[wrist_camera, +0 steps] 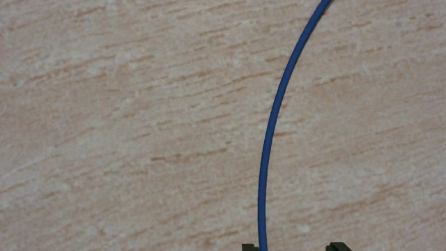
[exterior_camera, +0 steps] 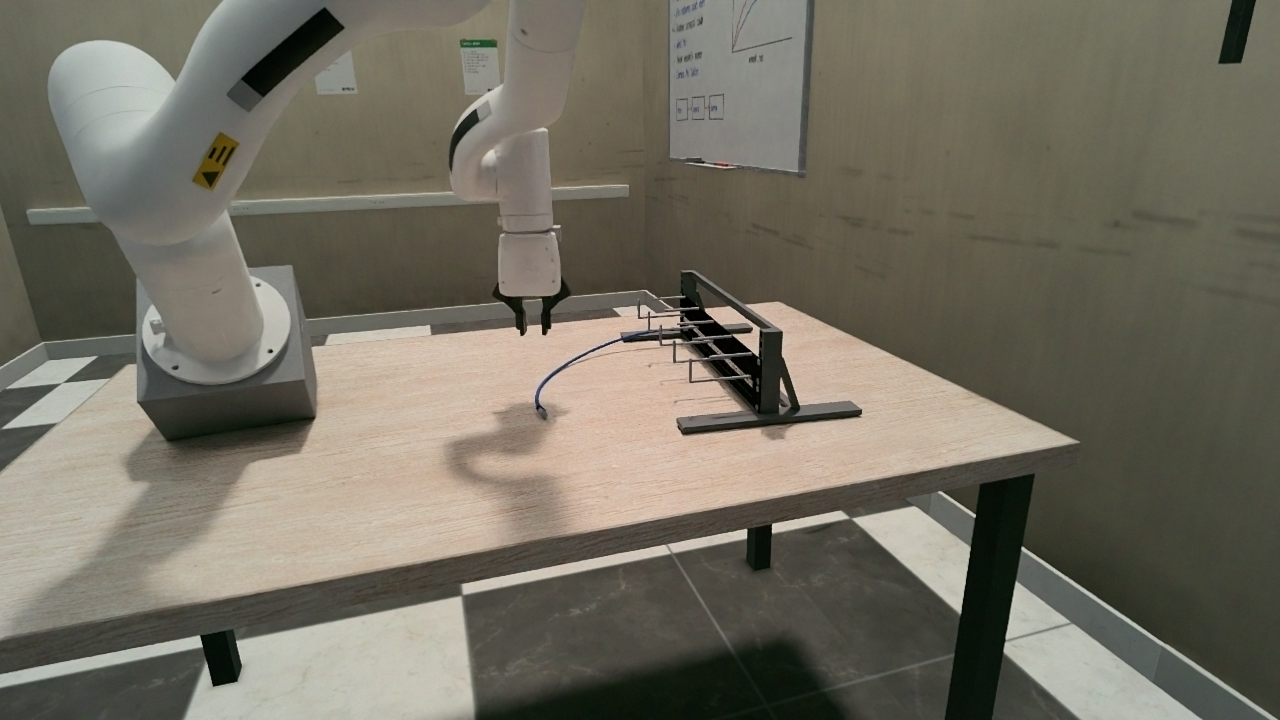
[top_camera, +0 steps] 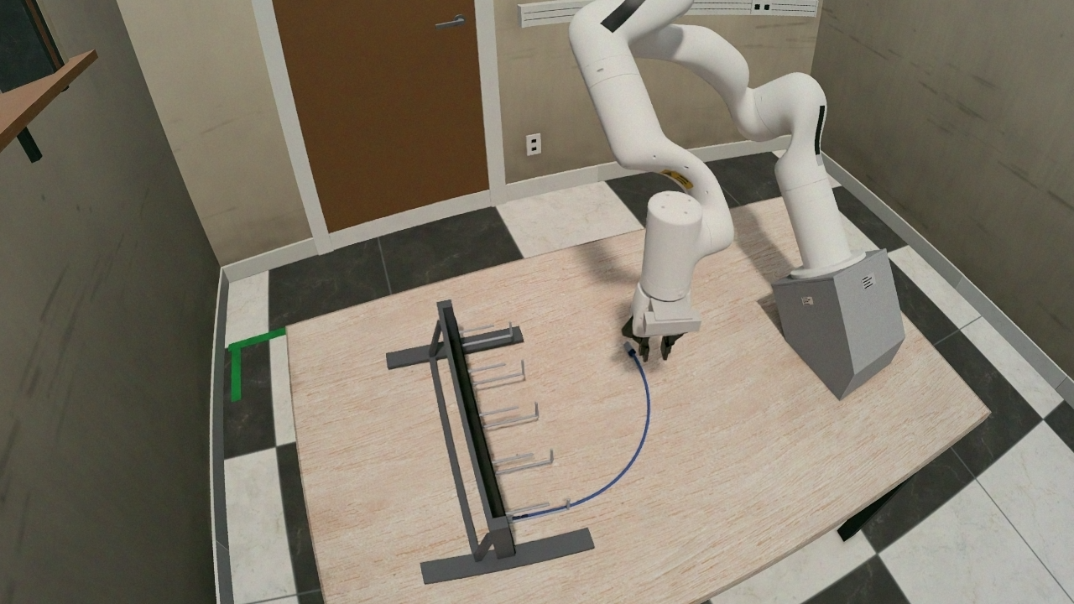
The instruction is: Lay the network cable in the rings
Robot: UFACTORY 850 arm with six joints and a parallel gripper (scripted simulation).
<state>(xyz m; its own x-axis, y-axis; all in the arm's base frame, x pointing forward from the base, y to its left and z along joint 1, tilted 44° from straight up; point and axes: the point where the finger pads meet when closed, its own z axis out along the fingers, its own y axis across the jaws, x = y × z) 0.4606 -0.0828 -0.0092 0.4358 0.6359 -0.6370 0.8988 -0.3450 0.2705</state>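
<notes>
My gripper is now 120 mm above the plug, 100 mm to the left of it and 30 mm past it. Also, from my hand: dark patch panel: 340 mm ahead, 60 mm below, 50 mm to the right.
</notes>
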